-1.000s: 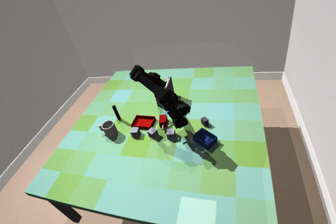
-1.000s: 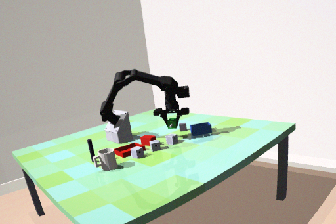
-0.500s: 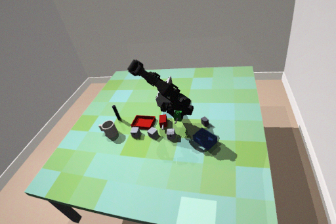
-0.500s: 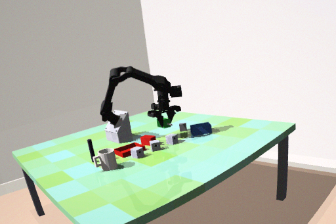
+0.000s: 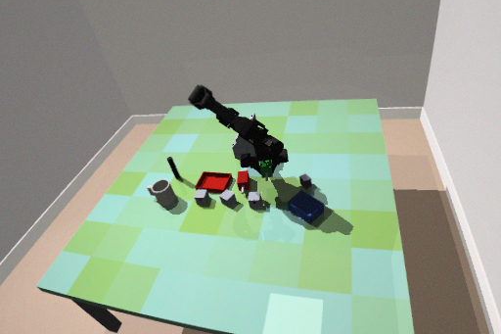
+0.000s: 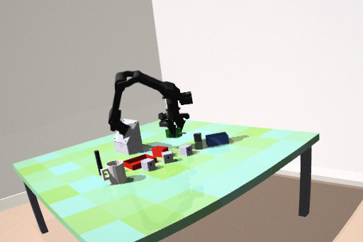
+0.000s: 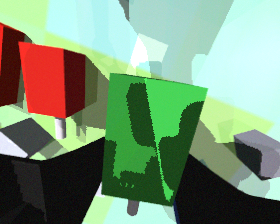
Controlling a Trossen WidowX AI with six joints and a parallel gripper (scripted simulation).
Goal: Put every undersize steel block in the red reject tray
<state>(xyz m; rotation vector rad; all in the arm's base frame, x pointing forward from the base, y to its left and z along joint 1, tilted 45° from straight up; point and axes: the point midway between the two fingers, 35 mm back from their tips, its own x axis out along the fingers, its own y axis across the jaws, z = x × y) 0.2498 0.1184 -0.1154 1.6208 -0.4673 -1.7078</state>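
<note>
Now: the red reject tray 1 cm ahead of my gripper tip, 25 cm to the right of it and 7 cm below it. Also, from my gripper tip: steel block 10 cm ahead, 3 cm to the right, 5 cm below; green GO gauge 1 cm ahead, 2 cm above; darker grey block 2 cm behind, 15 cm to the left, 5 cm below.
</note>
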